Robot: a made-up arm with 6 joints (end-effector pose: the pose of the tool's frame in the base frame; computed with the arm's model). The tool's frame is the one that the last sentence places.
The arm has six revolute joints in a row. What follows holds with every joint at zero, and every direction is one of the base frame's.
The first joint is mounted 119 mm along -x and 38 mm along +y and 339 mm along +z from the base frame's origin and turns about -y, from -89.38 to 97.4 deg.
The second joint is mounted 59 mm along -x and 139 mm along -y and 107 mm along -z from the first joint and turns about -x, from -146.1 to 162.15 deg.
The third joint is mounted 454 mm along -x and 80 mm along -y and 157 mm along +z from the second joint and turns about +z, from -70.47 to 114.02 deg.
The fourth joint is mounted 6 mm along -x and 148 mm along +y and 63 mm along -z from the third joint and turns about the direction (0.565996, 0.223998, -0.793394), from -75.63 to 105.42 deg.
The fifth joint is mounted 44 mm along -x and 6 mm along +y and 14 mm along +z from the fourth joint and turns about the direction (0.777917, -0.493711, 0.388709), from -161 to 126.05 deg.
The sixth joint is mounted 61 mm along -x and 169 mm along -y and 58 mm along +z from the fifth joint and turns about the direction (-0.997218, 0.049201, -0.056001), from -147.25 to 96.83 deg.
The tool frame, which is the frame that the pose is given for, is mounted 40 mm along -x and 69 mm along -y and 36 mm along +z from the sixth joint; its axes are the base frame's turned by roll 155.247, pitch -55.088 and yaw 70.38 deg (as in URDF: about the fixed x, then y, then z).
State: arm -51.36 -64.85 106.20 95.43 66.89 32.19
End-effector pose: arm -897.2 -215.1 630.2 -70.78 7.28 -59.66
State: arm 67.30 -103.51 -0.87 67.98 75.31 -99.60
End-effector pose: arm -370.9 -54.1 -146.3 139.90 20.64 79.28
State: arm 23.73 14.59 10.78 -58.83 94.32 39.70
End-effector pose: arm -404.1 -114.7 149.2 119.81 -26.92 -168.46
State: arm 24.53 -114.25 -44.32 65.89 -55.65 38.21
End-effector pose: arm -512.6 -414.0 -111.3 -58.16 -9.38 31.19
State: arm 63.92 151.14 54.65 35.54 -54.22 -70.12
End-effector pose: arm -176.2 209.4 -376.1 67.11 -18.94 20.13
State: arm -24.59 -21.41 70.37 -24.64 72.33 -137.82
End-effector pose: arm -697.9 -130.6 438.9 56.27 14.17 72.34
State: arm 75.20 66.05 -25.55 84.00 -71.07 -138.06
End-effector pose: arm -191.3 182.3 -211.0 -64.16 61.28 158.03
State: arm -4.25 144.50 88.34 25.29 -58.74 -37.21
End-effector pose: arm -711.9 279.2 128.0 -7.10 69.90 -103.43
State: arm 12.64 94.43 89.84 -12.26 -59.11 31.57
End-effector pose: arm -791.4 274.3 238.5 -93.64 34.13 -135.13
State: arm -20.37 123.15 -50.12 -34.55 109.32 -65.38
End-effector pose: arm -411.0 -123.6 442.0 -119.61 -43.66 60.10
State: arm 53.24 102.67 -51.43 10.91 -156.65 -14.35
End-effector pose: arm -103.6 97.4 119.3 156.80 -28.68 -132.74
